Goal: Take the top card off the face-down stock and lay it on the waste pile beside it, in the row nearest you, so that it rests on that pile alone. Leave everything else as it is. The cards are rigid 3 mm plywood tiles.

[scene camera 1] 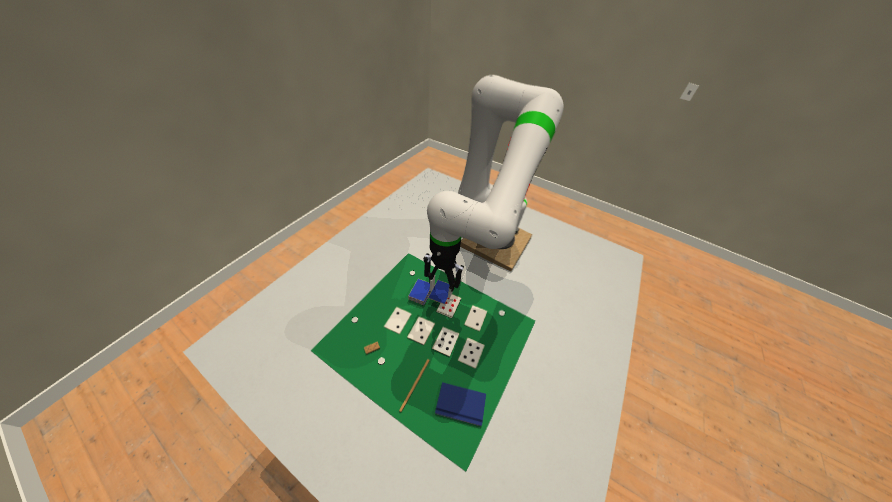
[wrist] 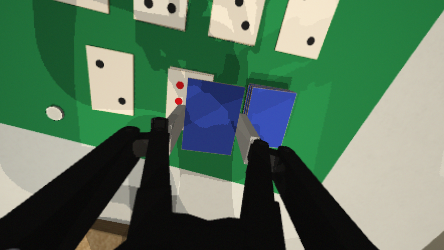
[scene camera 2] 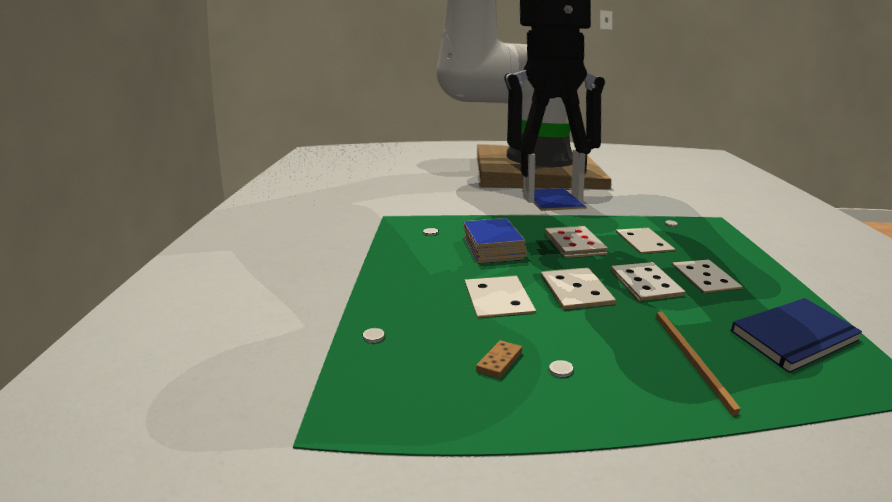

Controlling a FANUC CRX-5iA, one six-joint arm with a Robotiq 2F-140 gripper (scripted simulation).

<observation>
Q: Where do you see a green mat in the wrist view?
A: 361,55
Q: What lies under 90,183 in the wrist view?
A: My gripper.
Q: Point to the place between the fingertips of my gripper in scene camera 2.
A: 553,198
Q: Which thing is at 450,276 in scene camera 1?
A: My gripper.
</observation>
